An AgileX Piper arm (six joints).
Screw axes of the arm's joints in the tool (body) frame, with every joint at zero. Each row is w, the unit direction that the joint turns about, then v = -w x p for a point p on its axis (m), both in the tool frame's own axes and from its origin. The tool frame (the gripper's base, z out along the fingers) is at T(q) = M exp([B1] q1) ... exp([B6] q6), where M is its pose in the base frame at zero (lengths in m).
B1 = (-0.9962, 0, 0.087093, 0, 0.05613, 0)
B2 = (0, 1, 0, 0.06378, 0, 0.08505)
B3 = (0, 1, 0, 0.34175, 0, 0.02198)
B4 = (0, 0, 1, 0, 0, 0)
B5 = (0, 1, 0, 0.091, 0, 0)
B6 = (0, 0, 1, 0, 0, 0)
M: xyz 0.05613 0 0.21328 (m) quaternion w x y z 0.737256 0 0.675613 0
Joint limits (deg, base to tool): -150..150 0..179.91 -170..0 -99.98..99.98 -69.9..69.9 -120..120
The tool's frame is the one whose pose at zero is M.
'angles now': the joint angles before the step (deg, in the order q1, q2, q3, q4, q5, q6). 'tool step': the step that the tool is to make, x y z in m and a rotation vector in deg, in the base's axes. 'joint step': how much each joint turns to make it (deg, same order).
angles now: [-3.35 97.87 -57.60 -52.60 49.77 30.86]
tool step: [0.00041 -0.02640 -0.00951 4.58 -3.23 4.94]
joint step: [-6.83 0.01 1.77 1.44 -12.52 -6.04]
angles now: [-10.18 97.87 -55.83 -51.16 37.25 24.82]
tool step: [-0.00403 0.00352 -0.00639 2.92 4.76 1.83]
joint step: [-0.19 0.34 0.02 7.46 1.19 -8.94]
